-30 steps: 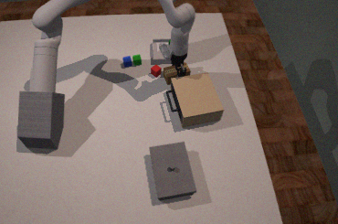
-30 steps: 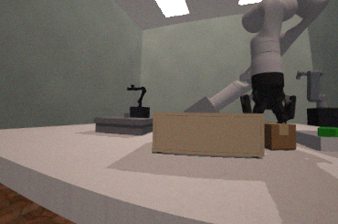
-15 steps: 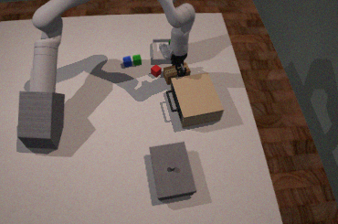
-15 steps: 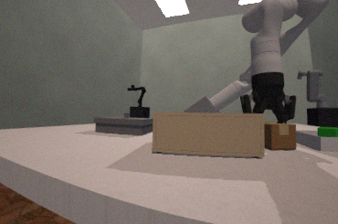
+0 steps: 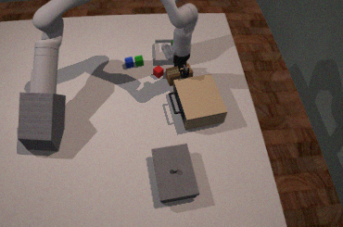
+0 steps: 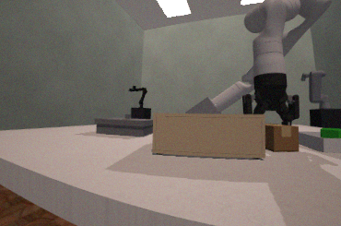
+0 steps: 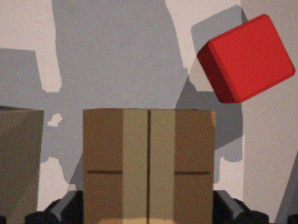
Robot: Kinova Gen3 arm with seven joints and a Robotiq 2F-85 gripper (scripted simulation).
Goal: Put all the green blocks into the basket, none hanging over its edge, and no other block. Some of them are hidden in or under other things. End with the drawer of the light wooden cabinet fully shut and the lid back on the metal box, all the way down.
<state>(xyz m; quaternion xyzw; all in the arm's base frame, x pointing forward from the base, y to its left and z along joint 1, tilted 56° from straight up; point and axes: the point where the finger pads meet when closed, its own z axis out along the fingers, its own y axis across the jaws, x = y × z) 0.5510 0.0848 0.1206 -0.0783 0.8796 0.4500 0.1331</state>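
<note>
The cardboard box is right at my hand. Round my hand: basket: 16 cm to the left, 3 cm behind, 2 cm below; then light wooden cabinet: 16 cm to the right, 5 cm ahead; then red block: 9 cm behind, 3 cm to the left, 2 cm below.
</note>
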